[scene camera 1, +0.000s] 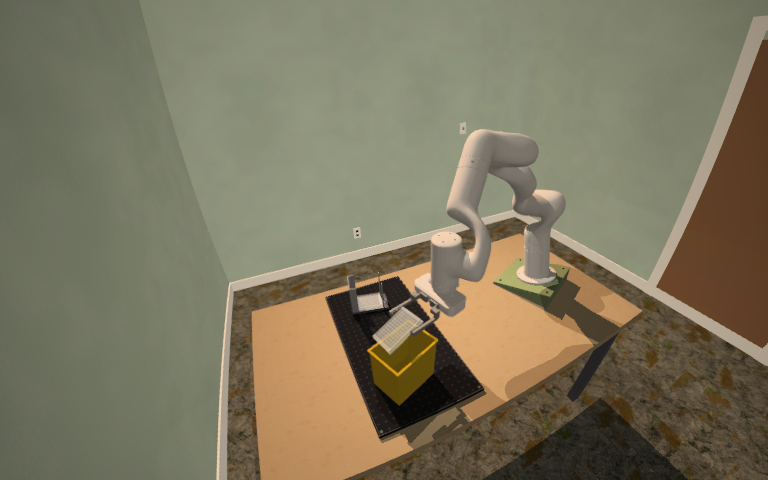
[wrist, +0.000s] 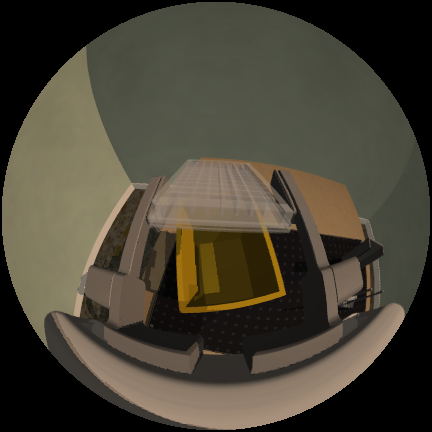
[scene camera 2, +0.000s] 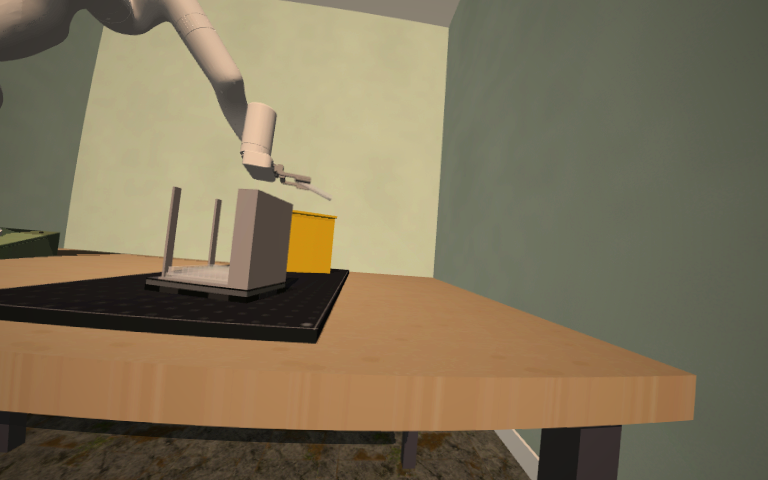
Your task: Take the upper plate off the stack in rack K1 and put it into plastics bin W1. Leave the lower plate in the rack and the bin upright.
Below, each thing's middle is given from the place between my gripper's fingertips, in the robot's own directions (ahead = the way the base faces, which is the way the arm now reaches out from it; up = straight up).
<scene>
My gripper is now 1 cm past the yellow plastics bin W1 (scene camera 1: 398, 375) and 19 cm above it.
</scene>
